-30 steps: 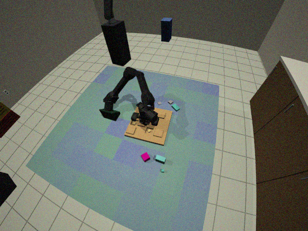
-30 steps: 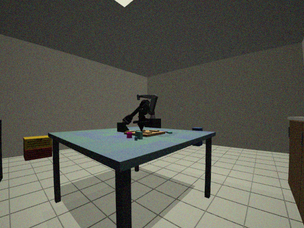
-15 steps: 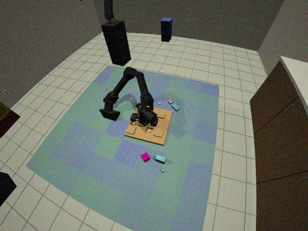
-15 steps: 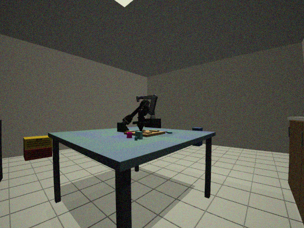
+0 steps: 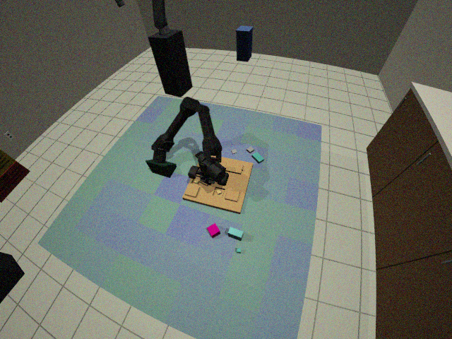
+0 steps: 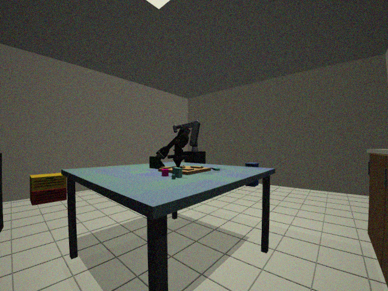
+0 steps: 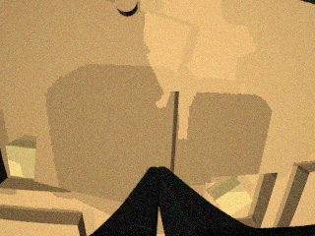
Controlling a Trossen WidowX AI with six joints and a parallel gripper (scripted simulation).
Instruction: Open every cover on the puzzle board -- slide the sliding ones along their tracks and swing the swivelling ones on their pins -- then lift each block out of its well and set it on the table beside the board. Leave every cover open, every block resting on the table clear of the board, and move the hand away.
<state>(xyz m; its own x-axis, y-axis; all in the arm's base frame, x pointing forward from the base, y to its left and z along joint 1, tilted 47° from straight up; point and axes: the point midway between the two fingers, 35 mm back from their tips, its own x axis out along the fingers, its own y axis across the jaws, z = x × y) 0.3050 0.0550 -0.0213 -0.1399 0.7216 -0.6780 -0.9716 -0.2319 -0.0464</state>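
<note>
The tan puzzle board lies 20 mm ahead of my gripper tip and 40 mm to the left of it. From my gripper tip the other things lie so: cyan block 230 mm ahead, 170 mm to the right; oblong orange block 120 mm behind, 210 mm to the left, 20 mm below; magenta block 130 mm ahead, 200 mm to the right.
</note>
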